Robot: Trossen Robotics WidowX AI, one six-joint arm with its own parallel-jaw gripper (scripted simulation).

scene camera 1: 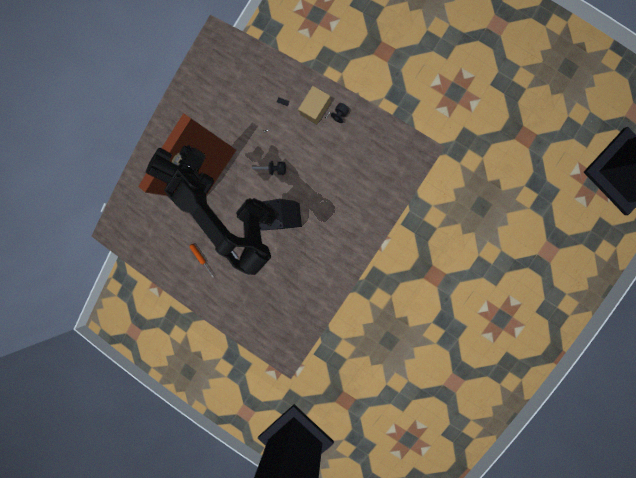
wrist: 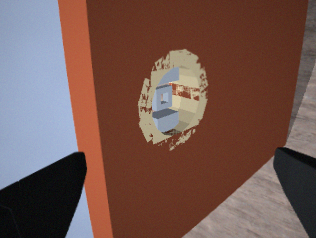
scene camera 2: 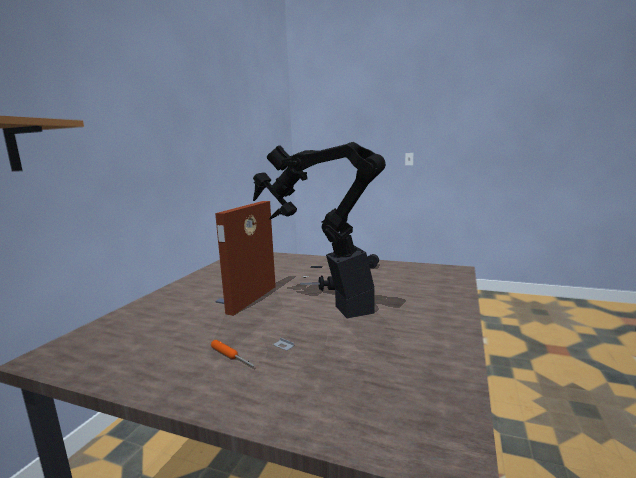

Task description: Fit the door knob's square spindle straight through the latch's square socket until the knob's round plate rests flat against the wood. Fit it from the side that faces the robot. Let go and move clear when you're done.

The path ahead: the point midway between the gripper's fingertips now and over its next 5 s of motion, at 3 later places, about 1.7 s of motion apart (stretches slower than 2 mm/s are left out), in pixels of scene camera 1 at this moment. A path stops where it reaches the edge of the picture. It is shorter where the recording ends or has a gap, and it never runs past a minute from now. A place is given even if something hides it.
My gripper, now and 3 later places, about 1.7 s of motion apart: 180,166; 180,164; 184,167; 224,95
